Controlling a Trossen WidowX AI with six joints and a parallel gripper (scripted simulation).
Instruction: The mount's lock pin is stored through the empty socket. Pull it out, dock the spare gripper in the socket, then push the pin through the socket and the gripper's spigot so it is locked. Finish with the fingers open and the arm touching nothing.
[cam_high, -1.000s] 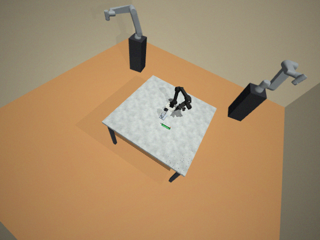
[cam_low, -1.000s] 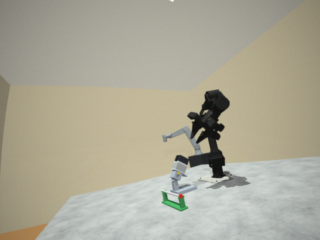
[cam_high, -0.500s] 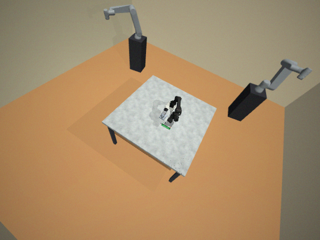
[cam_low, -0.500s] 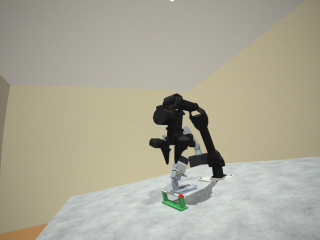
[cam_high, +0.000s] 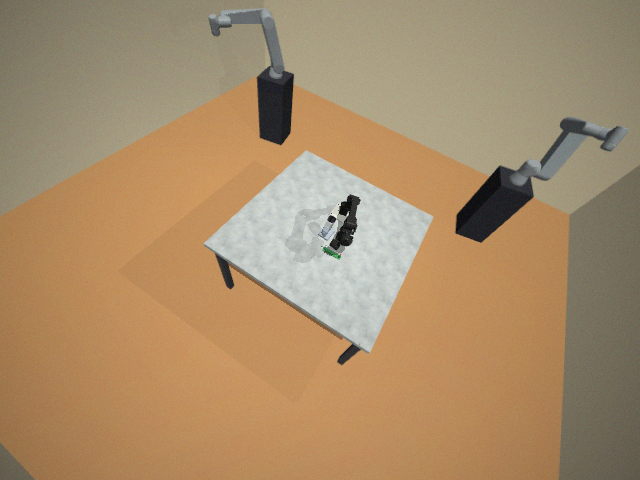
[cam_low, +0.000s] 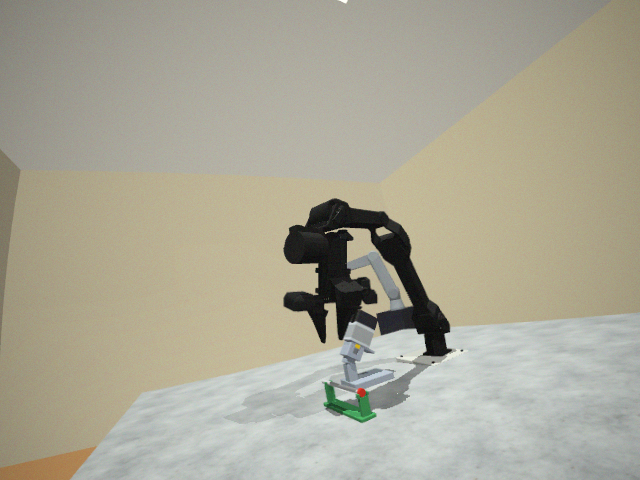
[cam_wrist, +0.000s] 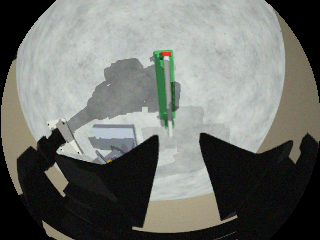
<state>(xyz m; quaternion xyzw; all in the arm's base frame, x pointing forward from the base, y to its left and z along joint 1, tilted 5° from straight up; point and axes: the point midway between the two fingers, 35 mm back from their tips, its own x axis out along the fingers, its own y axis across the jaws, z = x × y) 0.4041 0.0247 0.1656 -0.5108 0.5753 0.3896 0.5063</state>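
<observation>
My gripper tip is now 110 mm above the green cradle and 10 mm to the right of it. The rest, counted from my gripper tip: spare gripper: 160 mm behind, 80 mm to the right, 10 mm below; then mount socket: 140 mm behind, 90 mm to the right, 80 mm below.
</observation>
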